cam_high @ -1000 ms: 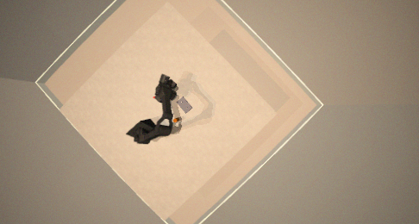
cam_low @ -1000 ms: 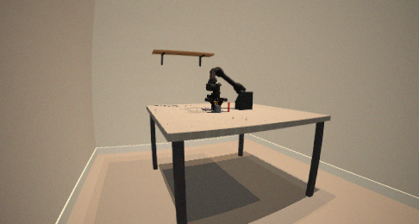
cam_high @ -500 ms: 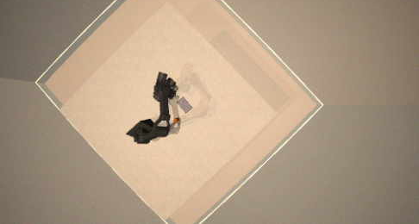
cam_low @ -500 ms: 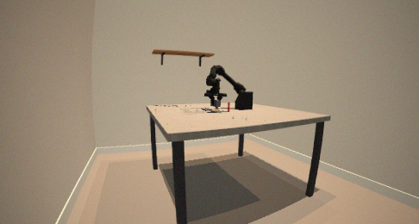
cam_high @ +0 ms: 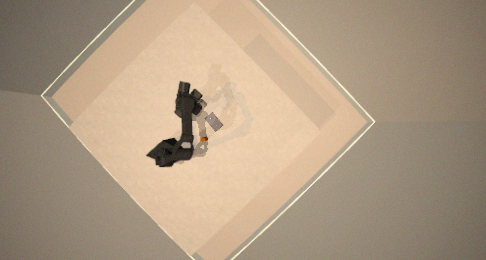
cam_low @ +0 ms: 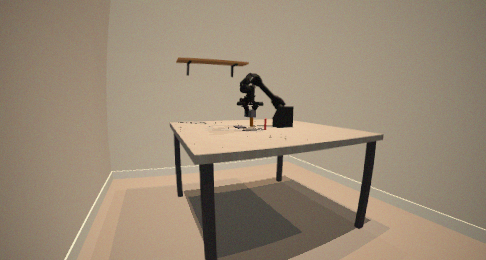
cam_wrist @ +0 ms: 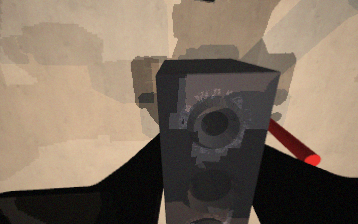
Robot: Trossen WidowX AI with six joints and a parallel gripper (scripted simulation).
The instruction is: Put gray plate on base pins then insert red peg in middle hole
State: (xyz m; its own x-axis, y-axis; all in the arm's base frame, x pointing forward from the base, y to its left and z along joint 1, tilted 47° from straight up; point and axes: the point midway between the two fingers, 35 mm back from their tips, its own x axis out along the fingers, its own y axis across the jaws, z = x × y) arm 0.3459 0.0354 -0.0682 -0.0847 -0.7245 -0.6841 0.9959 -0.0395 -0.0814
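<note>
The base lies 1 cm ahead of my gripper tip, 16 cm to the right of it and 9 cm below it. The rest, counted from my gripper tip: gray plate 3 cm above; then red peg 11 cm behind, 4 cm to the left, 6 cm below; then small orange part 12 cm behind, 20 cm to the right, 6 cm below.
</note>
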